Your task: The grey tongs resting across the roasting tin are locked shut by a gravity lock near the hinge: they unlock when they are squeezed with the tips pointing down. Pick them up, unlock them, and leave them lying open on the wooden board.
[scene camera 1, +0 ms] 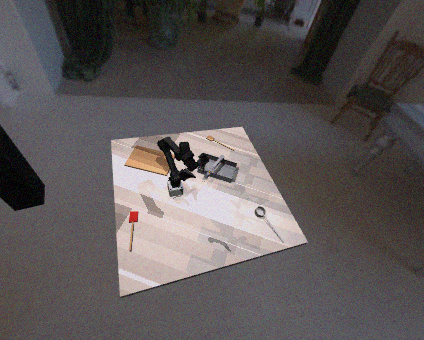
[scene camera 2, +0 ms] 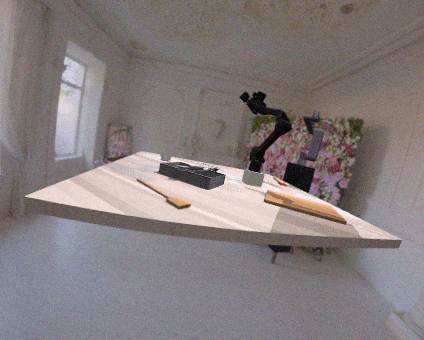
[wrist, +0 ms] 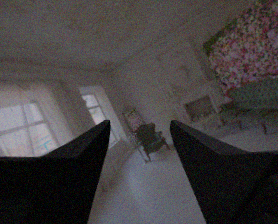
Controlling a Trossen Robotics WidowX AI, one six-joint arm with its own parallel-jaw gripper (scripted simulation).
same spot on wooden board: [scene camera 2: 324, 211] = [scene camera 1: 141, 153]
